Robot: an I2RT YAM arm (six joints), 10 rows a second.
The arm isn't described. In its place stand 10 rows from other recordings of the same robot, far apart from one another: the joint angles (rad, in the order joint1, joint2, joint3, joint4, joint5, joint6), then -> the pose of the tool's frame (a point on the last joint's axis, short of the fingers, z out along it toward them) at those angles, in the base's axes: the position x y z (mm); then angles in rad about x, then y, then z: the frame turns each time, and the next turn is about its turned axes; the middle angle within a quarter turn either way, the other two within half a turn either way.
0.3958, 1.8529, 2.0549, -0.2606, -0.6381, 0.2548 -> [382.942 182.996 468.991 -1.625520 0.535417 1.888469]
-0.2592, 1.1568, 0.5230, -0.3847, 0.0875, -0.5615 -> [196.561 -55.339 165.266 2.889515 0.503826 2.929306]
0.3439, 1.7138, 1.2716, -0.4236, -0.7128, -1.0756 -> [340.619 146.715 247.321 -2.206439 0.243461 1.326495]
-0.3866, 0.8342, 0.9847, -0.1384, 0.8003, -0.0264 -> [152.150 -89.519 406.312 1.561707 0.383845 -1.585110]
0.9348, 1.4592, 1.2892, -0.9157, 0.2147, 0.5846 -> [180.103 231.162 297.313 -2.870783 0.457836 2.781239]
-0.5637, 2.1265, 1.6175, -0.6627, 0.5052, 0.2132 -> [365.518 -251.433 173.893 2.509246 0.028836 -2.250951]
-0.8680, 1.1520, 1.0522, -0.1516, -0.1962, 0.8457 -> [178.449 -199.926 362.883 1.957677 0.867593 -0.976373]
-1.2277, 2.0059, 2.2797, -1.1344, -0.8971, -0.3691 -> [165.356 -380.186 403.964 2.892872 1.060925 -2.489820]
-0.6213, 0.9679, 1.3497, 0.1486, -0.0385, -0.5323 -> [138.885 -97.739 533.352 0.749493 0.808553 -1.464990]
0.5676, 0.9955, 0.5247, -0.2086, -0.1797, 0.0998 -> [170.901 116.511 208.842 -2.403602 0.581539 2.357340]
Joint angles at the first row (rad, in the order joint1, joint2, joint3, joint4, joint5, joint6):
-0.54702, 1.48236, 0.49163, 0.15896, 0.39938, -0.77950
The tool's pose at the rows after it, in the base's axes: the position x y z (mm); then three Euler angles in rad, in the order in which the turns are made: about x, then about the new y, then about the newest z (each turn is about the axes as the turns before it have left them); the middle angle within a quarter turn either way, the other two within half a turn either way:
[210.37 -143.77 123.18 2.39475 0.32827 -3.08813]
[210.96 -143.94 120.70 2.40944 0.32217 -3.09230]
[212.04 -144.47 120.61 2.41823 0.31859 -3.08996]
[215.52 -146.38 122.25 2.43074 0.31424 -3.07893]
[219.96 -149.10 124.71 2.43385 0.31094 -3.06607]
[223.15 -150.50 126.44 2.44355 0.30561 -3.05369]
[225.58 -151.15 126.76 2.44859 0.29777 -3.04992]
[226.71 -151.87 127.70 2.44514 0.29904 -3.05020]
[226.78 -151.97 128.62 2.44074 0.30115 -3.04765]
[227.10 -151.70 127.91 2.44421 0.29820 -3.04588]
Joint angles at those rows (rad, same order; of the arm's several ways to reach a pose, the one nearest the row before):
-0.54610, 1.49730, 0.49996, 0.14673, 0.39204, -0.77149
-0.54612, 1.50982, 0.50389, 0.13983, 0.38699, -0.76510
-0.54610, 1.51533, 0.51210, 0.12793, 0.38385, -0.75652
-0.54608, 1.52550, 0.53539, 0.10233, 0.37875, -0.73694
-0.54611, 1.53751, 0.56168, 0.08331, 0.37903, -0.72139
-0.54462, 1.54583, 0.58306, 0.05867, 0.37727, -0.70071
-0.54154, 1.55527, 0.59738, 0.04319, 0.38130, -0.68925
-0.54148, 1.55700, 0.60274, 0.04302, 0.38277, -0.69180
-0.54149, 1.55397, 0.60285, 0.04469, 0.38425, -0.69235
-0.53995, 1.55736, 0.60423, 0.04143, 0.38493, -0.68646

